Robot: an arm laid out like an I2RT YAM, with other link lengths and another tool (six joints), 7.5 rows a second.
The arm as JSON. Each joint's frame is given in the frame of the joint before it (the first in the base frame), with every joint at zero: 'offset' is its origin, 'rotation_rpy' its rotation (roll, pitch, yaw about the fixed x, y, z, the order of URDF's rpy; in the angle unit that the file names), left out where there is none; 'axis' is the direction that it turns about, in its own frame. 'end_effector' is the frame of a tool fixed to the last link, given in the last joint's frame.
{
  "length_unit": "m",
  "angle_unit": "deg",
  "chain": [
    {
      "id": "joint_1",
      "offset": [
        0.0,
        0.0,
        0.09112
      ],
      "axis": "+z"
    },
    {
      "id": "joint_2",
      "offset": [
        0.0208,
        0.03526,
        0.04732
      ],
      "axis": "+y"
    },
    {
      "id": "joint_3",
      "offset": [
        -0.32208,
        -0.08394,
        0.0
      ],
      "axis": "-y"
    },
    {
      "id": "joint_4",
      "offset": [
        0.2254,
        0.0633,
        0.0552
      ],
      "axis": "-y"
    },
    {
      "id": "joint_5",
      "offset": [
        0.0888,
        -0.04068,
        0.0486
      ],
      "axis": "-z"
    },
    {
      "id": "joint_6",
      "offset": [
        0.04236,
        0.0,
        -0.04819
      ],
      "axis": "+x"
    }
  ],
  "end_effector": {
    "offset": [
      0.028,
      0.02,
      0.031
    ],
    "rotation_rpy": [
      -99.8,
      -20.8,
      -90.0
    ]
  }
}
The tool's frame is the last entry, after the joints.
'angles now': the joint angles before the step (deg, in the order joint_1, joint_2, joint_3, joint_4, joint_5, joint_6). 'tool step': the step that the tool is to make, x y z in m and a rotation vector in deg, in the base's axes. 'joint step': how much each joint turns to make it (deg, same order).
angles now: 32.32 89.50 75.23 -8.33 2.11 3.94
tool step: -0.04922 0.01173 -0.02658 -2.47 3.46 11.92
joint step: 3.89 -5.04 -8.31 -1.07 -7.25 -3.45
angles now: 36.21 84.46 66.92 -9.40 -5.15 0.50
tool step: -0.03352 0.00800 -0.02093 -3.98 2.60 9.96
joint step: 2.80 -2.29 -3.75 -3.71 -5.46 -4.93
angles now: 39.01 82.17 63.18 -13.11 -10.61 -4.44
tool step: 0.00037 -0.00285 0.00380 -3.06 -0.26 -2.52
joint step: 0.24 -0.34 2.15 -4.32 3.70 -0.63
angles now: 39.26 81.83 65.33 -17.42 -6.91 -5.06
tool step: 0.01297 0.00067 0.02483 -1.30 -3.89 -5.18
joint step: -0.05 1.01 5.96 -2.77 6.19 -0.13
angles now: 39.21 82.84 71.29 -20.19 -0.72 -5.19
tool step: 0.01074 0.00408 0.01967 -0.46 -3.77 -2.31
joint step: -0.01 1.49 4.64 -0.50 3.37 -1.20
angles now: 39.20 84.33 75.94 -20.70 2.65 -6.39
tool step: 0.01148 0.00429 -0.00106 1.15 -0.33 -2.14
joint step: -0.22 1.75 0.60 2.04 1.36 1.52
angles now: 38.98 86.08 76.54 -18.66 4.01 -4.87
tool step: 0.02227 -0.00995 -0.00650 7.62 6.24 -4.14
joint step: -3.10 2.11 -0.06 1.50 -3.79 9.15
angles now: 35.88 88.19 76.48 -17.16 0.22 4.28
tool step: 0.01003 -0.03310 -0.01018 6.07 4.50 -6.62
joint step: -4.50 -1.73 -4.43 2.41 -1.80 7.63
